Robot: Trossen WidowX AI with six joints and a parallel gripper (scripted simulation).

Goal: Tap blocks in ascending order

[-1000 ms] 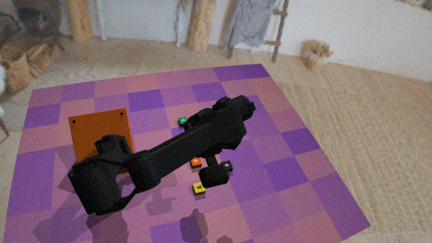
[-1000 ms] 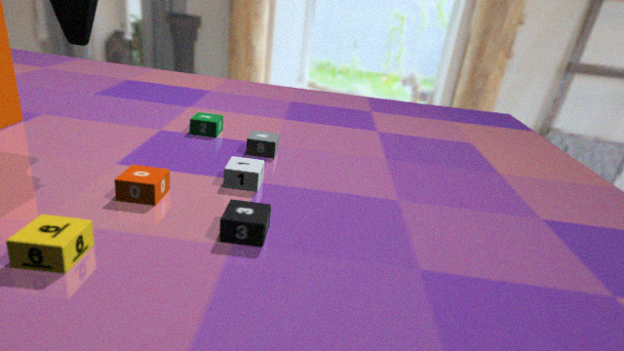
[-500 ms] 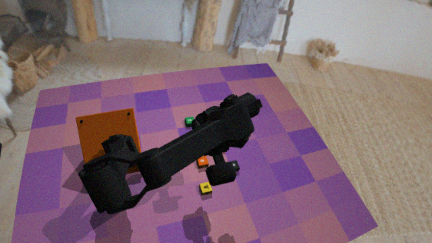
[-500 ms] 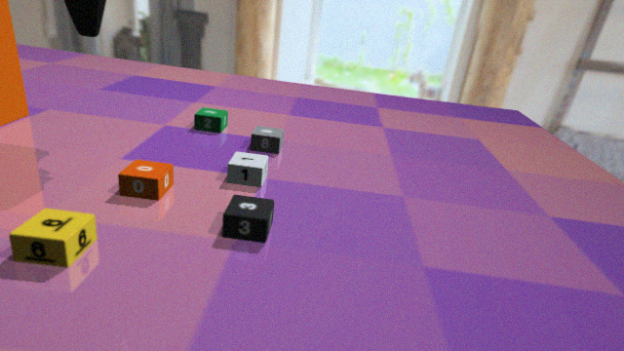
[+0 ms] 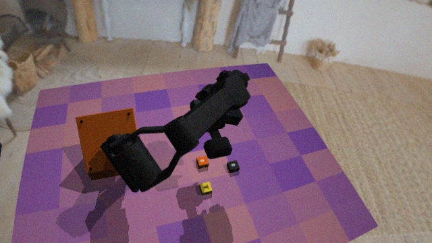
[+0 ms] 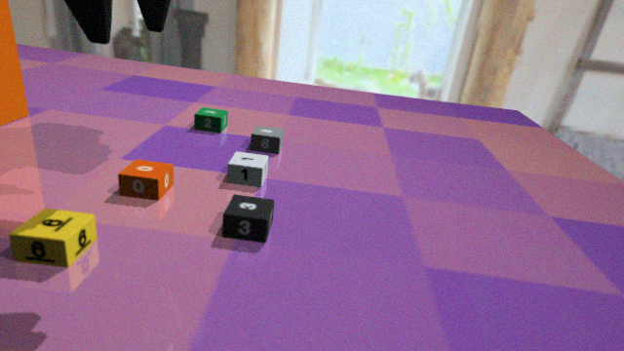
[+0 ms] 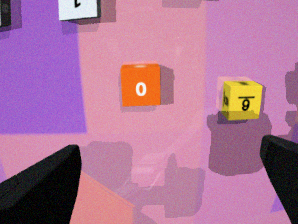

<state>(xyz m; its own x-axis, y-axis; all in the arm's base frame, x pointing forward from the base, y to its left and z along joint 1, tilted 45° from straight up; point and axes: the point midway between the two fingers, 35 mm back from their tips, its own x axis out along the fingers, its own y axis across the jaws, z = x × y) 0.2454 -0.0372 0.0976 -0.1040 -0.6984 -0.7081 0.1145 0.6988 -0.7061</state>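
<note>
Now: gripper tip 10 mm to the right of the orange 0 block and 120 mm above it. The rest, counted from my gripper tip: white 1 block (80 mm ahead, 50 mm to the left, 120 mm below); then black 3 block (90 mm ahead, 40 mm to the right, 120 mm below); then yellow block (30 mm behind, 80 mm to the right, 120 mm below).
</note>
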